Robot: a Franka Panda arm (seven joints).
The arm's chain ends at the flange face. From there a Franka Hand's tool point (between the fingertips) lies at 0.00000 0.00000 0.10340 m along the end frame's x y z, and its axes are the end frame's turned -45 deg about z.
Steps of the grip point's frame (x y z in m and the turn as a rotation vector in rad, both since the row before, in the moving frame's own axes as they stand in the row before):
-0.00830, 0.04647, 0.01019, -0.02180, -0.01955, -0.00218
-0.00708, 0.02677, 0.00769, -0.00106, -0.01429, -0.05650
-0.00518, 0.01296, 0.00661, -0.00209, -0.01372, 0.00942
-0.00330, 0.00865, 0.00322, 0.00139, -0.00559, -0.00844
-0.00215, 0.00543, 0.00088, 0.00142, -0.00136, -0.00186
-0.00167, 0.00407, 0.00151, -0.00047, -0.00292, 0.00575
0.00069, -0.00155, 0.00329, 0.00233, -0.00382, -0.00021
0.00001, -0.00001, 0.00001, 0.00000, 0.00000, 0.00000
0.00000, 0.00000, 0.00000, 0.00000, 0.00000, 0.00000
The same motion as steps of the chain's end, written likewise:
0.02682, 0.03571, 0.01023, -0.02924, 0.00159, -0.00218
0.01486, 0.02279, 0.00770, -0.01085, -0.00936, -0.05650
0.00636, 0.01168, 0.00662, -0.01118, -0.00822, 0.00942
0.00429, 0.00814, 0.00322, -0.00297, -0.00494, -0.00844
0.00252, 0.00536, 0.00088, 0.00004, -0.00197, -0.00186
0.00188, 0.00381, 0.00151, -0.00240, -0.00173, 0.00575
-0.00016, -0.00169, 0.00329, -0.00105, -0.00435, -0.00021
0.00000, -0.00001, 0.00001, 0.00000, 0.00000, 0.00000
0.00000, 0.00000, 0.00000, 0.00000, 0.00000, 0.00000

